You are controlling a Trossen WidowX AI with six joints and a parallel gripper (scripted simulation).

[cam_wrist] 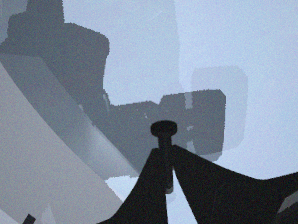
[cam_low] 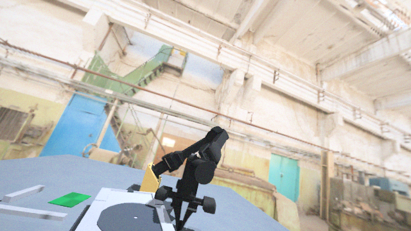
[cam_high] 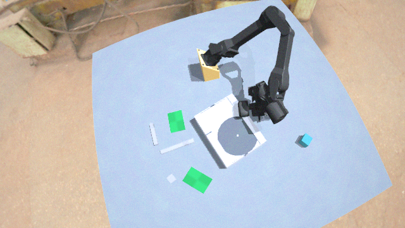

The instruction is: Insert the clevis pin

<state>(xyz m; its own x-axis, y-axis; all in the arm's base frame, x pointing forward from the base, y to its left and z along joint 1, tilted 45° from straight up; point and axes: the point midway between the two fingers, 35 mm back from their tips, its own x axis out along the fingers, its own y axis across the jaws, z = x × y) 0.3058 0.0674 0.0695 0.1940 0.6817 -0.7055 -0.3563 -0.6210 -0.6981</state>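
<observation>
Right now my gripper tip is 5 cm short of the grey aluminium disc, 13 cm to the left of it and 5 cm below it. Also, from my gripper tip: white steel tray: 1 cm ahead, 15 cm to the right, 3 cm above; cyan cube: 20 cm ahead, 13 cm to the left, 1 cm above; steel clevis pin: 1 cm ahead, 1 cm above.
</observation>
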